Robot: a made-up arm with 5 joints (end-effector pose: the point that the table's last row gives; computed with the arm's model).
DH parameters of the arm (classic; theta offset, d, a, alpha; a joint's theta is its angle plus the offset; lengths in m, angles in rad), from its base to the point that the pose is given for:
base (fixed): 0.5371 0 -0.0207 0
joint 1: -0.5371 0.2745 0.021 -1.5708
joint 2: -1.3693 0 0.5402 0
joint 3: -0.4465 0 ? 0
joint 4: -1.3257 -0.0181 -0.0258 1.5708
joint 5: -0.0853 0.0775 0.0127 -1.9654
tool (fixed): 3.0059 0.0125 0 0
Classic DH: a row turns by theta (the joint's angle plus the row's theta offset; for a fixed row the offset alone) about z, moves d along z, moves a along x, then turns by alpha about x.
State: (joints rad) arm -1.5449 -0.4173 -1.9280 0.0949 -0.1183
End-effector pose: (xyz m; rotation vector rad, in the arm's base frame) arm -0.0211 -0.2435 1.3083 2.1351 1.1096 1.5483
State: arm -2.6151 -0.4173 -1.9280 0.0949 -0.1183
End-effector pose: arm -0.2237 -0.1195 1.3083 2.1098 -0.1178 0.9889
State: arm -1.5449 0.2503 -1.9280 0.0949 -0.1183
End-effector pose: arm -0.0057 -0.8379 0.9552 -2.1953 -0.5530 -1.8356
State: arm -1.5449 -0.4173 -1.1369 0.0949 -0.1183
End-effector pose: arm -0.0143 -0.5061 0.9251 -2.1175 -0.4268 -1.8146
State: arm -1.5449 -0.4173 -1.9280 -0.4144 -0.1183
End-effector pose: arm -0.0220 -0.2108 1.3256 1.7745 1.3266 1.1193
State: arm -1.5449 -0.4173 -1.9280 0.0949 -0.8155
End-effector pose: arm -0.0326 -0.2452 1.3066 2.6389 0.6987 0.7895
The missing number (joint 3, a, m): -0.5304
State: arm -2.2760 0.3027 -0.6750 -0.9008 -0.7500
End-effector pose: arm -0.4613 -0.5011 0.3020 -2.4446 0.6633 -1.3187
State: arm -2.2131 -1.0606 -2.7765 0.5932 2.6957
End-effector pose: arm 0.4839 0.6961 1.0079 0.5864 -2.4213 -1.5414
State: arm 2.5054 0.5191 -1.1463 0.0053 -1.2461
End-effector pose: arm -0.6733 0.5080 0.2869 -1.0670 1.9856 -1.7793
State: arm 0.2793 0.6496 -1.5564 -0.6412 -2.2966
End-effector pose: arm 0.9388 0.2271 0.4402 1.5701 2.0279 -1.1311
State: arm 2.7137 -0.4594 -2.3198 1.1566 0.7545
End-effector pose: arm -0.0325 -0.0026 1.3503 0.9150 -0.4964 1.0749
